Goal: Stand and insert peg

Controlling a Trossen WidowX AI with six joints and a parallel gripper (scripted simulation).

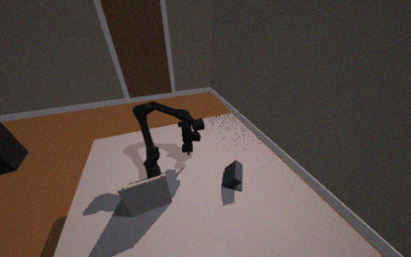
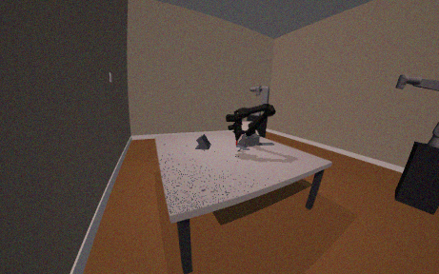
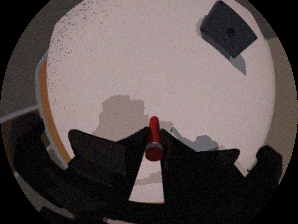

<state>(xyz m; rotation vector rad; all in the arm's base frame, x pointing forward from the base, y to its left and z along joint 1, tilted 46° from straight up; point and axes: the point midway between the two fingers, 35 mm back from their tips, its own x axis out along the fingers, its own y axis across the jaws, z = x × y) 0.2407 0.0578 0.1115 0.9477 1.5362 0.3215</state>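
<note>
Now: the sloped panel 180 mm ahead of my gripper tip, 260 mm to the right of it and 60 mm below it. From my gripper tip the other things lie so: red peg: 20 mm above.
</note>
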